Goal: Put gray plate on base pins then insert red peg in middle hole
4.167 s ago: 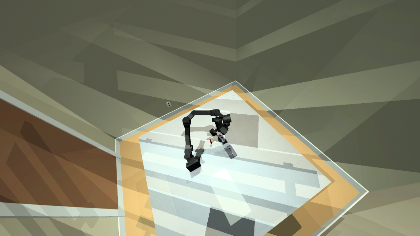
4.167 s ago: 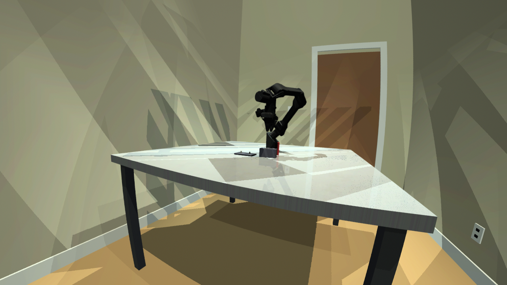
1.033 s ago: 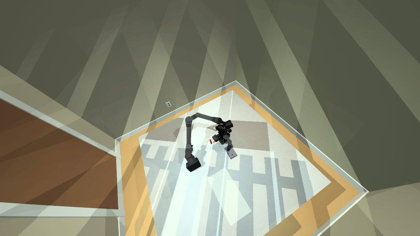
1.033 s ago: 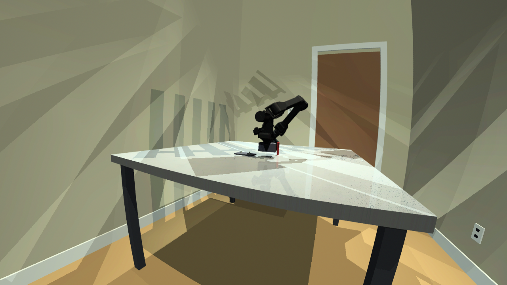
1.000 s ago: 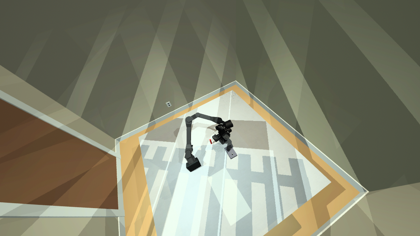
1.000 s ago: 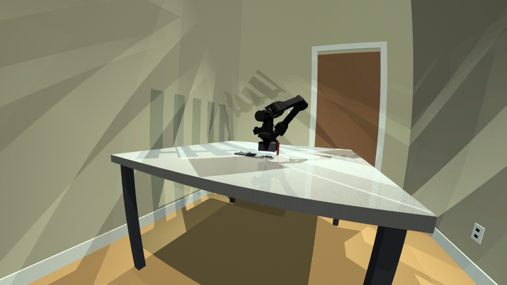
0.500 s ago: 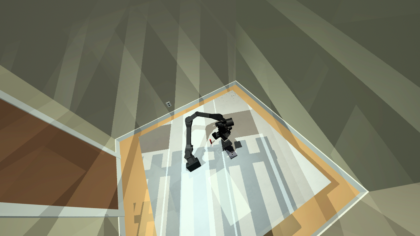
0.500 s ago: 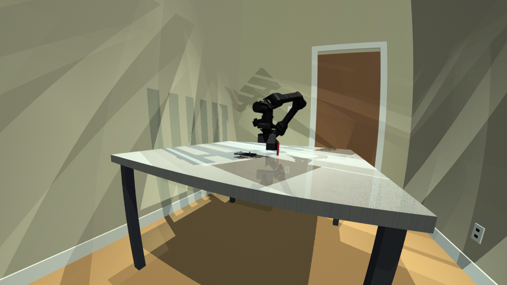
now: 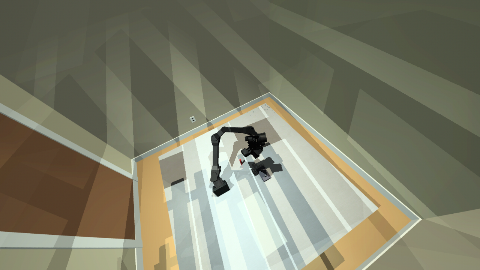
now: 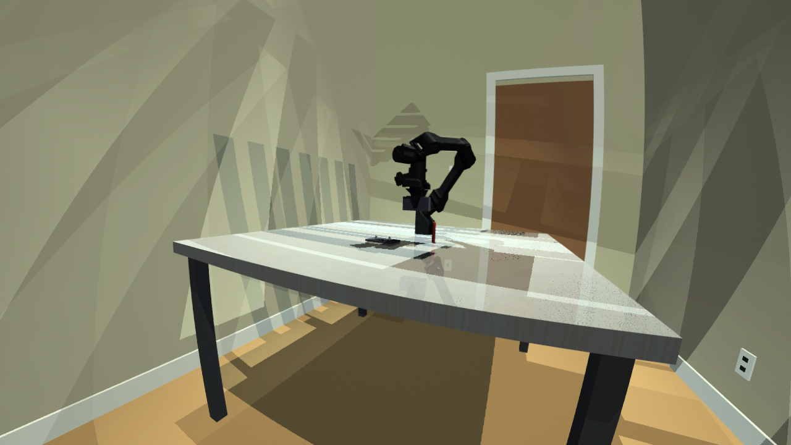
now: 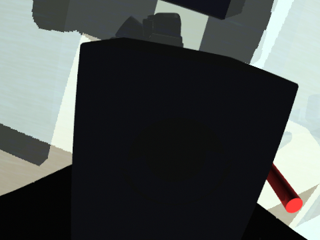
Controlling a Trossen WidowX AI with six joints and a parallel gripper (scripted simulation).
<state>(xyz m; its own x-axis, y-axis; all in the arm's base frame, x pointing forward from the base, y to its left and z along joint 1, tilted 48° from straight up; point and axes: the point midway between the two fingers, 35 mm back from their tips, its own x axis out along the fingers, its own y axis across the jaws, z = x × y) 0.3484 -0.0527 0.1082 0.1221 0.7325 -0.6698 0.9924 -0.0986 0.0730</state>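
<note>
My gripper tip is 11 cm past the red peg, 10 cm above it and 5 cm to the right of it. Also, from my gripper tip: gray plate (3 cm above).
</note>
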